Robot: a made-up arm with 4 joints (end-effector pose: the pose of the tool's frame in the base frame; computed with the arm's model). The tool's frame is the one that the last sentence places. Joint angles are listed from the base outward.
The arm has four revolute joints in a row. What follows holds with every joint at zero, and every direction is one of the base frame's. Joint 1 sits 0.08 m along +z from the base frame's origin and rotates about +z. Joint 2 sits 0.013 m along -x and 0.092 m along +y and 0.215 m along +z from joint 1 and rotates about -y. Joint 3 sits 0.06 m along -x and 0.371 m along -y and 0.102 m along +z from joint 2 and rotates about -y. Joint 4 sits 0.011 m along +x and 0.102 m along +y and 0.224 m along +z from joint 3 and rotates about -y. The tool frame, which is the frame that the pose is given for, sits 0.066 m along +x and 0.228 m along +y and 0.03 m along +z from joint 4; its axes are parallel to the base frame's.
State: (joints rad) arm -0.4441 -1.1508 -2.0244 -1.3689
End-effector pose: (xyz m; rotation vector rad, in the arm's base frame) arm 0.0188 0.0475 0.2279 -0.3854 -1.7072 -0.3255
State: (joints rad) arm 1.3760 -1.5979 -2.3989 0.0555
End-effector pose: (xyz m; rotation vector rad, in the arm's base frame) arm -0.0797 -0.1404 0.2400 1.5520 -1.8882 0.6559
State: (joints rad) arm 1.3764 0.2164 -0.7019 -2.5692
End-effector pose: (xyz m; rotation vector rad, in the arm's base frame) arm -0.0582 -0.0317 0.5391 -1.9520 2.3738 0.0849
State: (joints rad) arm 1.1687 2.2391 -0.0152 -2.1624
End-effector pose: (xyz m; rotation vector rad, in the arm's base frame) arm -0.1160 -0.1424 0.0913 0.0359 -0.0543 1.1683
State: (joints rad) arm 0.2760 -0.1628 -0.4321 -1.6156
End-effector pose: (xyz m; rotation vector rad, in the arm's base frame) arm 0.0473 0.0664 0.5139 -0.3047 2.1937 0.1531
